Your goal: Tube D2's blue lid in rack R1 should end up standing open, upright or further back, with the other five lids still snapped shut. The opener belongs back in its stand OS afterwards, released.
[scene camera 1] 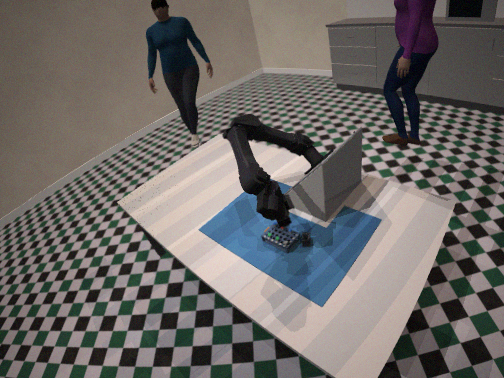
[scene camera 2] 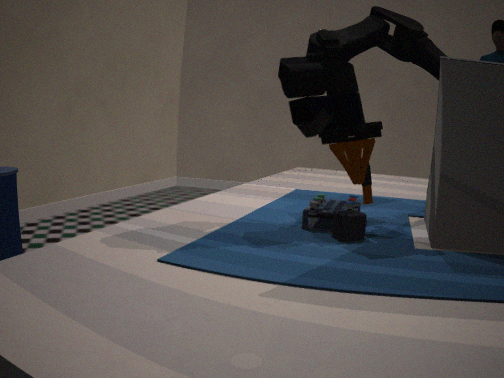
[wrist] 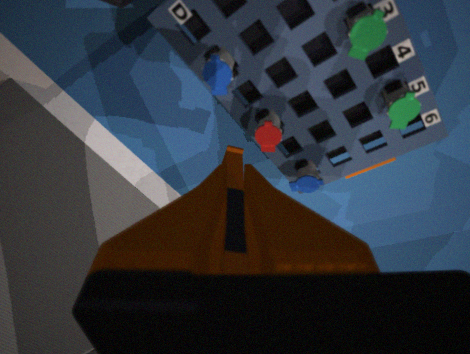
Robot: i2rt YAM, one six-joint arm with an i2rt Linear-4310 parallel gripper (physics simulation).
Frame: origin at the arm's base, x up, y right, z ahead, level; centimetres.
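Seen in the pictures: gripper, fingertip midpoint: [scene camera 2: 358, 184] [wrist: 235, 176]; arm's base, origin of the base link: [scene camera 1: 319, 163].
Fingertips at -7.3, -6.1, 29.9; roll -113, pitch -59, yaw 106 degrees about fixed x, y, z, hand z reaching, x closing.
Offsets run from my fingertips to a thing's top centre, as dx, dy, dz. "pt": to the spot under its first point. Level surfaces: height alone.
The dark rack R1 {-2.8, -0.5, +3.9} [scene camera 1: 281, 238] [scene camera 2: 322, 215] [wrist: 288, 42] stands on the blue mat {dx -6.9} [scene camera 1: 243, 221]. In the wrist view, tube D2's blue lid {-2.8, -3.4, +0.6} [wrist: 217, 74] lies flat on its tube. A red lid {-2.8, +0.4, +1.1} [wrist: 268, 135] and two green lids [wrist: 367, 33] [wrist: 400, 112] also lie flat. The blue lid at the corner by the orange line {pt -2.8, +4.1, +1.6} [wrist: 305, 183] shows as a narrow oval and looks tipped up. My gripper [scene camera 1: 284, 223] [scene camera 2: 359, 181] [wrist: 235, 176] is shut on the orange opener {+4.5, +1.6, -1.1} [scene camera 2: 367, 193] [wrist: 234, 154]. The opener tip hangs just off the rack's edge near the red lid. The stand OS {-3.0, -9.9, -1.0} [scene camera 1: 307, 238] [scene camera 2: 349, 226] is empty.
A grey wedge-shaped box [scene camera 1: 329, 180] [scene camera 2: 434, 187] stands on the table right behind the rack and the arm. Two people [scene camera 1: 175, 64] [scene camera 1: 412, 56] walk on the chequered floor beyond the table. A grey cabinet [scene camera 1: 355, 52] lines the far wall.
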